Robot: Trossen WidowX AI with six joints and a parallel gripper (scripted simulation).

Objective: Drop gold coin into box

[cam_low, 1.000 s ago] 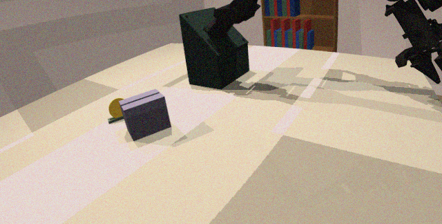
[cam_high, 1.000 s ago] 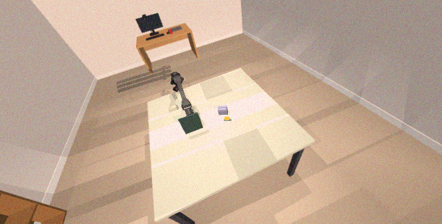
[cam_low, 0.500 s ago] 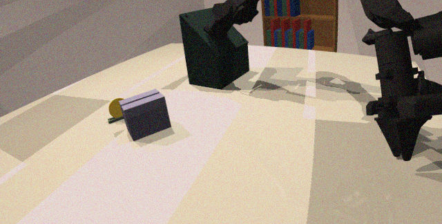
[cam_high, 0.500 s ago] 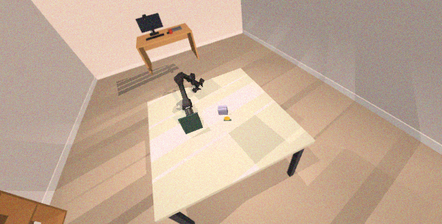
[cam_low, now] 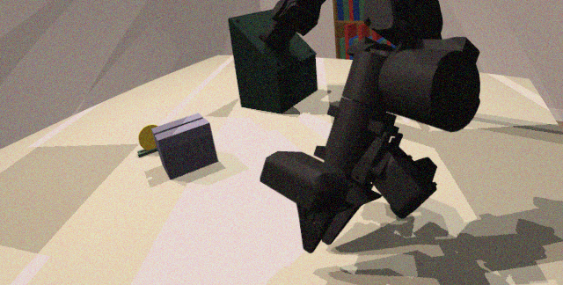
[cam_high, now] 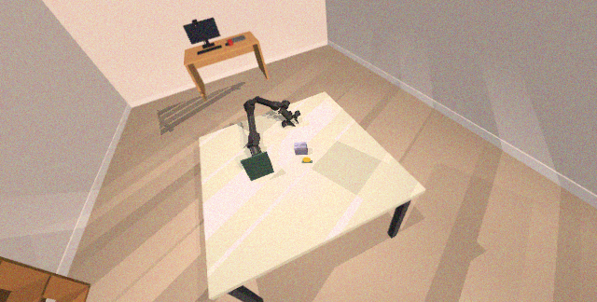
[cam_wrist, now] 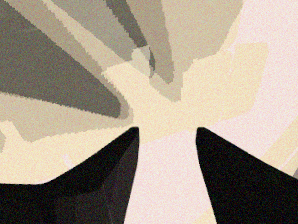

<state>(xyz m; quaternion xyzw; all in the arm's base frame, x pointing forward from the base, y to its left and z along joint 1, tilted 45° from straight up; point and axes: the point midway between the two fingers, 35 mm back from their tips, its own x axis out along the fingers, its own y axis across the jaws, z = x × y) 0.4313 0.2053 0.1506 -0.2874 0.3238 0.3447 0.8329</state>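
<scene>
The gold coin is 39 cm to the right of my gripper tip, 14 cm behind it and 1 cm above it.
</scene>
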